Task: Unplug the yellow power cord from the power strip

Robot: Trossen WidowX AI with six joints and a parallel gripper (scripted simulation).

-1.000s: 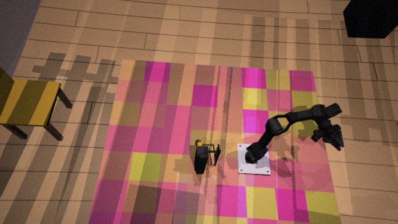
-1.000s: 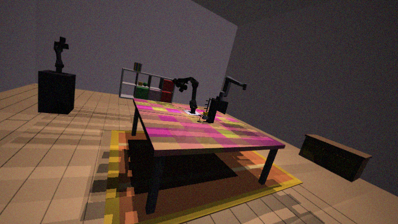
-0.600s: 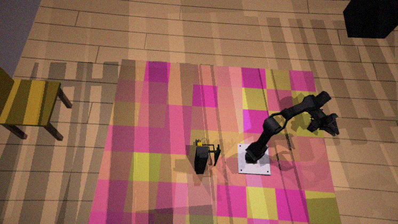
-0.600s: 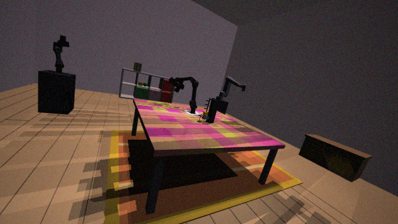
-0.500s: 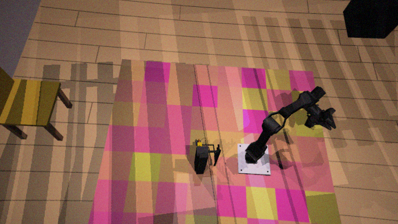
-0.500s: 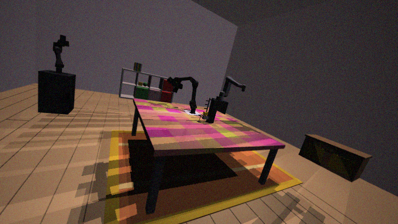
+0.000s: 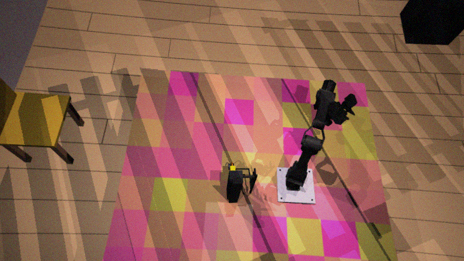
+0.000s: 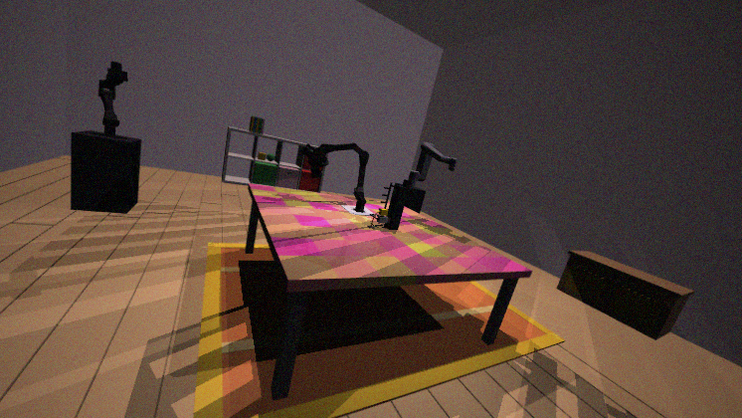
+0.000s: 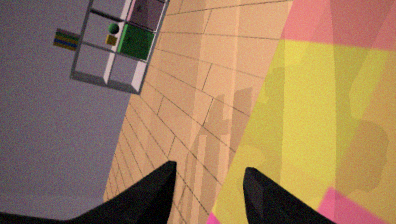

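My gripper tip is now 560 mm short of the yellow plug, 300 mm to the right of it and 100 mm above it.
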